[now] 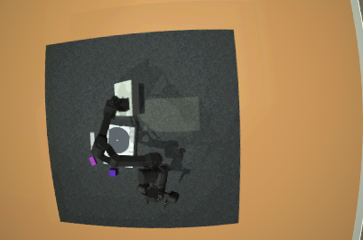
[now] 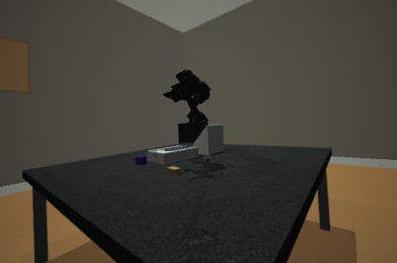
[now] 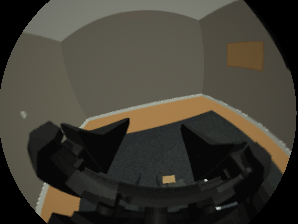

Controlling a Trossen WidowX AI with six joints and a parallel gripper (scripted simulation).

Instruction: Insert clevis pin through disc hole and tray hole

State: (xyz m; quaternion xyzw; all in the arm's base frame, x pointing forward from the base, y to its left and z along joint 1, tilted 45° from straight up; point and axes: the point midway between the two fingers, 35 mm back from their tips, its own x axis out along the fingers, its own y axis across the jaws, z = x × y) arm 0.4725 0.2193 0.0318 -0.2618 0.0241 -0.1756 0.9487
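My gripper tip is 290 mm past the steel clevis pin, 10 mm to the left of it and 350 mm above it. Also, from my gripper tip: rimmed steel tray: 250 mm behind, 230 mm to the right, 310 mm below; purple cube: 80 mm behind, 300 mm to the right, 330 mm below; grey aluminium disc: 290 mm behind, 230 mm to the right, 300 mm below.
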